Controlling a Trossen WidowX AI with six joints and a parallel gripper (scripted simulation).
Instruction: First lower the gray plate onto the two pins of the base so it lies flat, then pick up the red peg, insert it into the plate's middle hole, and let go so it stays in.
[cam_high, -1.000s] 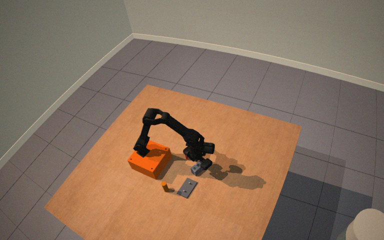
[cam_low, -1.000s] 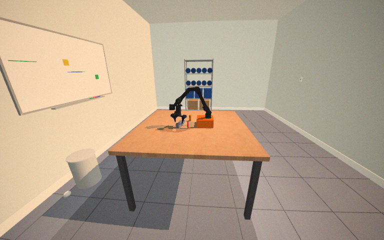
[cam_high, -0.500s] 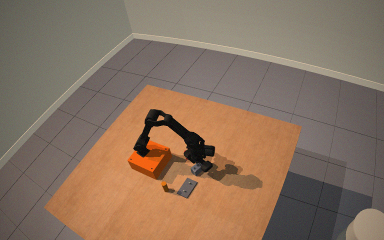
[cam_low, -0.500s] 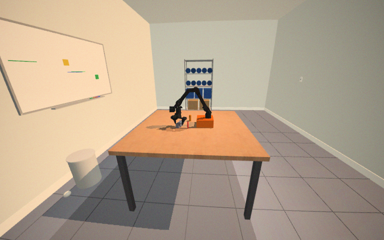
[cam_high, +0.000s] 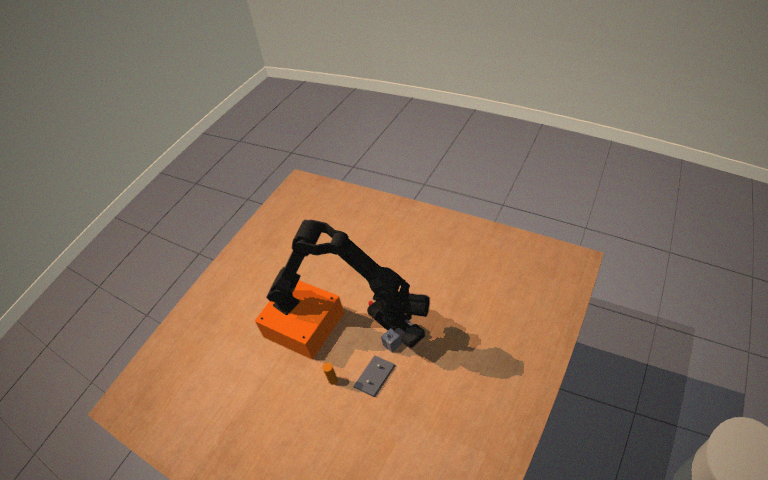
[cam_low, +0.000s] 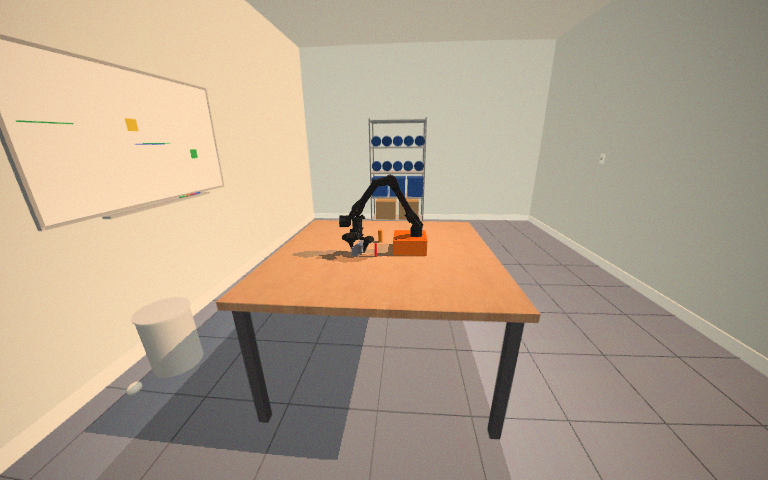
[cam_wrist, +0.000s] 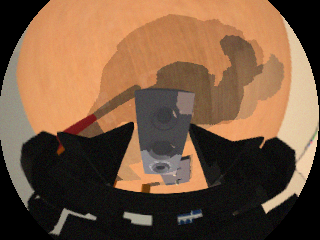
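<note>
The gray base lies 2 cm ahead of my gripper tip and 14 cm to the right of it. The rest, counted from my gripper tip: gray plate (3 cm above); then orange cylinder (7 cm behind, 23 cm to the right, 3 cm above); then red peg (11 cm behind, 2 cm to the left, 3 cm above).
</note>
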